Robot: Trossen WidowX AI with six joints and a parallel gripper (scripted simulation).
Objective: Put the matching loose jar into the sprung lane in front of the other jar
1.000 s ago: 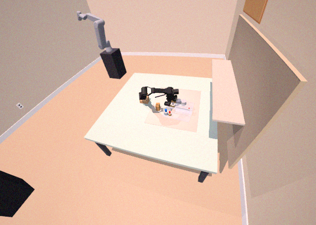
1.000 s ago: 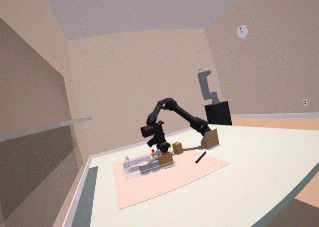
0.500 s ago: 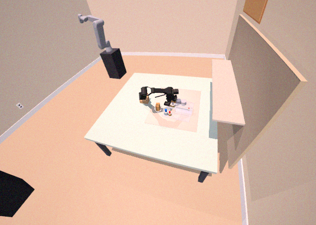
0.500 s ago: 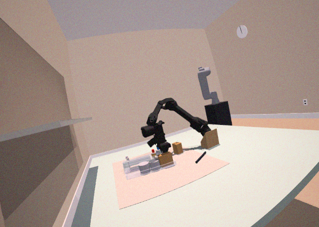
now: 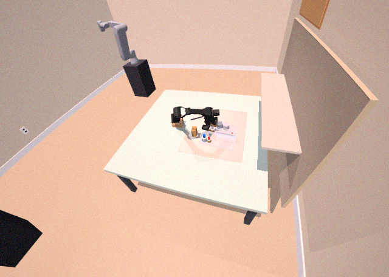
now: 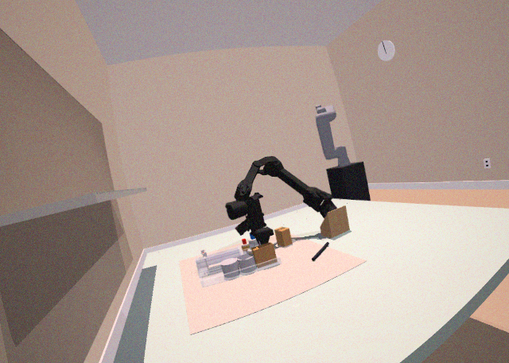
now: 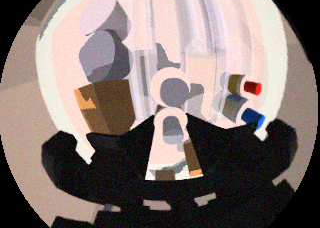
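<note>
Now: gripper tip 2 cm short of the brown box, 8 cm to the right of it and 1 cm below it. Round my gripper tip: clear sprung lane: 15 cm ahead, 3 cm to the right, 1 cm below; black pen: 17 cm behind, 15 cm to the left, 2 cm below.
</note>
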